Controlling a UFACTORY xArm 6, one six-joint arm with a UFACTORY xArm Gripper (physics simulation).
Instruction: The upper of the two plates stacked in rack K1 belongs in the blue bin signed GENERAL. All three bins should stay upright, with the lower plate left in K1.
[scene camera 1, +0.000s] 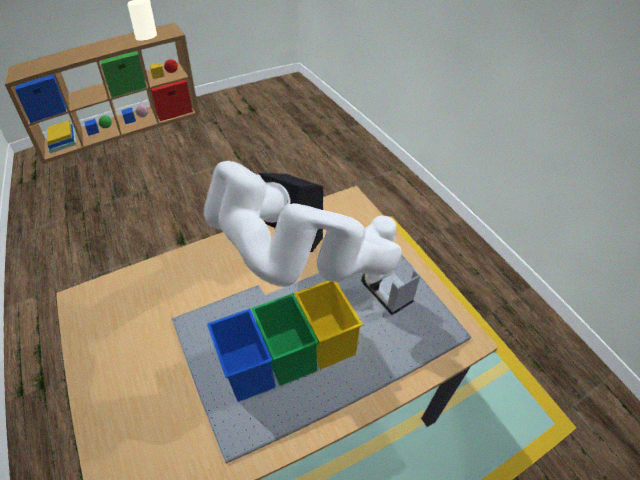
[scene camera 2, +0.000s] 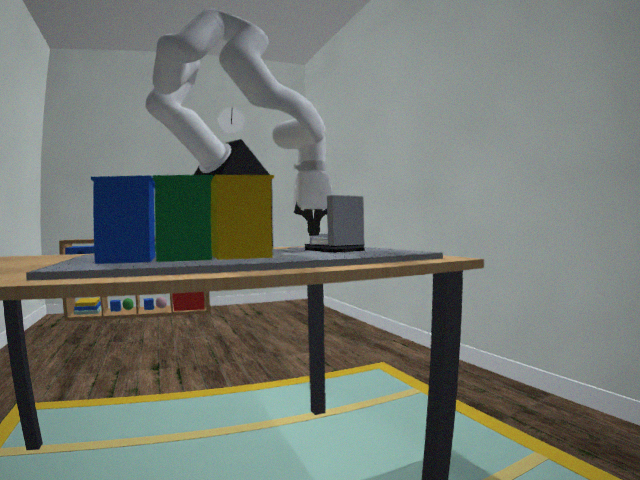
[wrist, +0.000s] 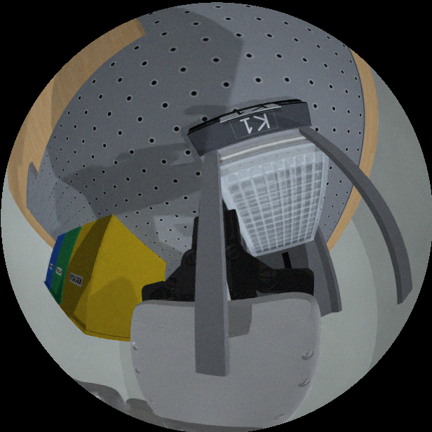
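Where they show: gripper, fingertip midpoint: (scene camera 1: 374, 287) (scene camera 2: 313, 235); arm's base, link origin: (scene camera 1: 272, 202) (scene camera 2: 215, 158).
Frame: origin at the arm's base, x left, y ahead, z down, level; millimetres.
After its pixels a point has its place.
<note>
Rack K1 (scene camera 1: 405, 293) @(x 217, y 414, z 208 mm) (scene camera 2: 345, 219) @(x 212, y 414, z 214 mm) (wrist: 200, 142) stands upright at the right of the grey board. The upper clear plate (scene camera 1: 385, 289) @(x 208, y 337, z 260 mm) (wrist: 280, 200) lies flat in it, its grid of wells facing up; the lower plate is mostly hidden beneath. My gripper (scene camera 2: 313, 232) @(x 179, y 311, z 255 mm) (wrist: 216, 208) is shut and empty, pointing down, low beside the plates' edge on the side toward the bins. A rack upright crosses in front of its fingers in the wrist view. The blue bin (scene camera 1: 253, 382) @(x -332, y 383, z 211 mm) (scene camera 2: 123, 219) @(x -329, y 384, z 207 mm) (wrist: 52, 265) stands upright, its sign too small to read.
The green bin (scene camera 1: 294, 364) @(x -211, y 410, z 197 mm) (scene camera 2: 183, 217) @(x -203, y 411, z 206 mm) and the yellow bin (scene camera 1: 338, 351) @(x -77, y 439, z 226 mm) (scene camera 2: 241, 217) @(x -80, y 438, z 208 mm) (wrist: 125, 280), labelled RECYCLE, stand upright in a row with the blue one, yellow nearest the rack. Rack K1's tall grey uprights rise close around the gripper. The table edge (scene camera 1: 483, 347) @(x 334, y 692, z 309 mm) runs beyond the board.
</note>
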